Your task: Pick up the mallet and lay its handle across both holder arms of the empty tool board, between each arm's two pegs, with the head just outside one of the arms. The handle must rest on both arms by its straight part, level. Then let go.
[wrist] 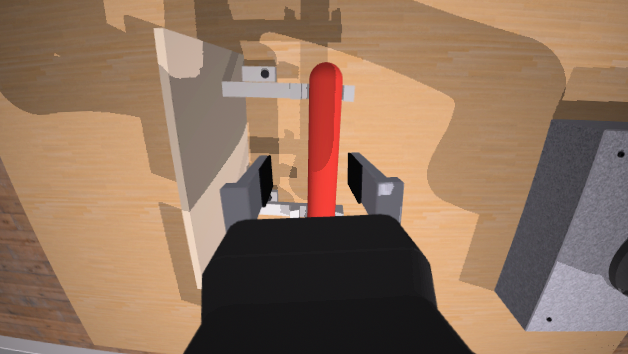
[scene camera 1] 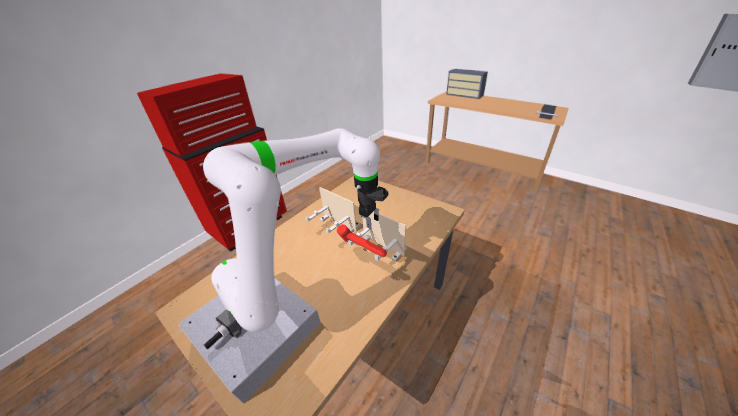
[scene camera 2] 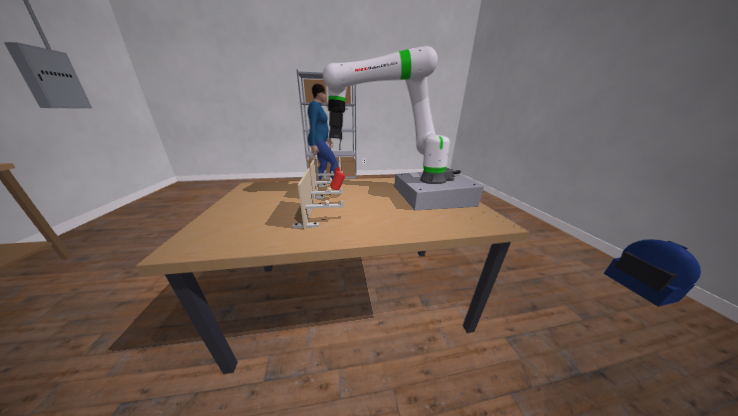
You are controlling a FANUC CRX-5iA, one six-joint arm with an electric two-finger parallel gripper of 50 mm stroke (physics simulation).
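The red mallet [scene camera 1: 364,242] [scene camera 2: 337,178] [wrist: 324,140] lies with its handle across both holder arms of the tool board [scene camera 1: 390,232] [scene camera 2: 305,196] [wrist: 210,125]. In the wrist view the handle crosses the far arm [wrist: 260,90] between its peg and the raised outer end; the near arm [wrist: 280,207] is partly covered by the gripper body. The head sits outside the near arm, towards the second board, and looks tilted in scene camera 2. My gripper [scene camera 1: 371,219] [scene camera 2: 339,147] [wrist: 309,169] is open and empty above the handle, its fingers apart on either side of it in the wrist view.
A second board [scene camera 1: 338,206] with bare holder arms stands beside the first on the wooden table [scene camera 1: 310,258] [scene camera 2: 392,227]. The robot's grey base block [scene camera 1: 289,330] [scene camera 2: 444,197] [wrist: 575,280] stands at the table's other end. A person [scene camera 2: 318,124] is behind the table in scene camera 2.
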